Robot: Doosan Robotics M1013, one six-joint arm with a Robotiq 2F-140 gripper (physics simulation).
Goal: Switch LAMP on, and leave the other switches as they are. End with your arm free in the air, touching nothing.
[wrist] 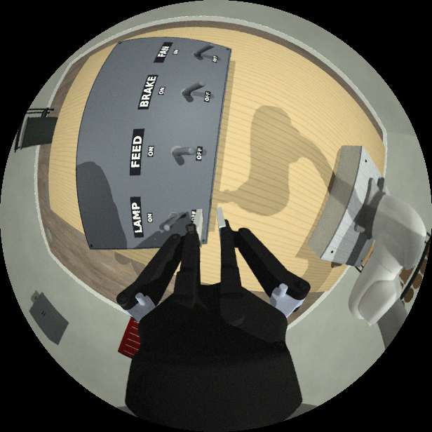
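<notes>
The LAMP switch is at the near end of the grey panel. Its lever lies in shade close to the left finger and appears to lean towards the ON side, away from the OFF label. The FEED switch, BRAKE switch and FAN switch lean towards OFF. My gripper is slightly open, with a narrow gap and nothing between its fingers. It is over the panel's right edge; the left fingertip partly covers the LAMP OFF label. Whether that finger touches anything, I cannot tell.
The panel lies on a wooden table. A grey and metal block stands at the right, beside a white robot arm. A dark object is at the far left, and a red object shows beyond the table at lower left.
</notes>
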